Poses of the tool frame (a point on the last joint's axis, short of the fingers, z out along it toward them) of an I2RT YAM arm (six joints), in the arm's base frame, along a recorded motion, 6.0 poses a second.
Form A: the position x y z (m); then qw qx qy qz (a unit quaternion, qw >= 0).
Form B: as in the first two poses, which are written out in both.
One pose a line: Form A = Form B
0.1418 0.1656 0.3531 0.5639 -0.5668 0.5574 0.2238 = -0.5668 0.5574 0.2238 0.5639 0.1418 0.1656 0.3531
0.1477 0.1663 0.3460 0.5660 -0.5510 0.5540 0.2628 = -0.5510 0.5540 0.2628 0.5660 0.1477 0.1663 0.3460
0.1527 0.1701 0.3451 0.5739 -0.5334 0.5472 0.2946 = -0.5334 0.5472 0.2946 0.5739 0.1527 0.1701 0.3451
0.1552 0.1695 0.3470 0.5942 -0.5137 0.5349 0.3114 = -0.5137 0.5349 0.3114 0.5942 0.1552 0.1695 0.3470
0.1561 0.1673 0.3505 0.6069 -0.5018 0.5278 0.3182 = -0.5018 0.5278 0.3182 0.6069 0.1561 0.1673 0.3505
